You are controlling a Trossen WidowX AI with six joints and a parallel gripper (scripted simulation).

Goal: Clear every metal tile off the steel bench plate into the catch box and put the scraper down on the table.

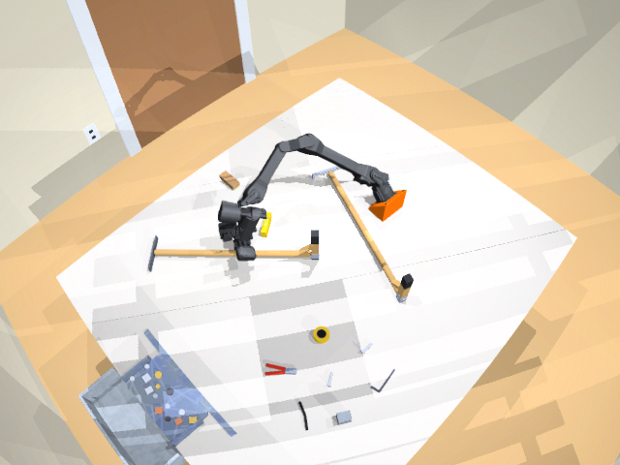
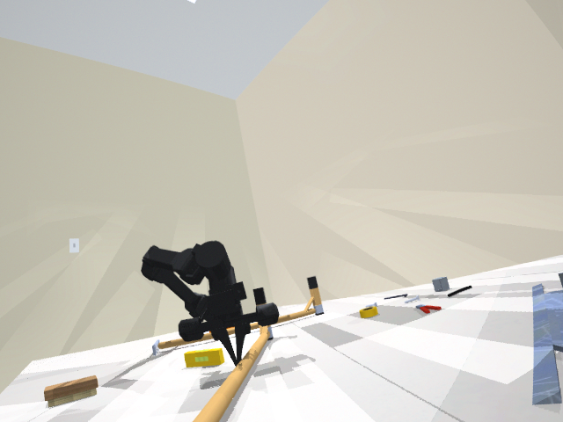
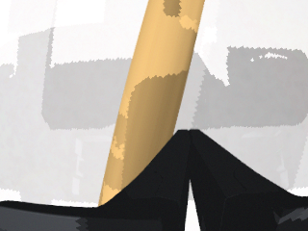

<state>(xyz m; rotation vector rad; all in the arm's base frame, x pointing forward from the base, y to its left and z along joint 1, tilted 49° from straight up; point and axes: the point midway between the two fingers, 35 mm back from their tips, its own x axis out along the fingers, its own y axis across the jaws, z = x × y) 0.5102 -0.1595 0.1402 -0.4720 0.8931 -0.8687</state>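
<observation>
My gripper tip is 2 cm short of the long scraper, 1 cm to the right of it and 5 cm below it. From my gripper tip the other things lie so: wooden brush block 17 cm behind, 26 cm to the right; then yellow tape roll 1 cm behind, 43 cm to the left; then yellow level 14 cm behind, 1 cm to the right, 1 cm above.
</observation>
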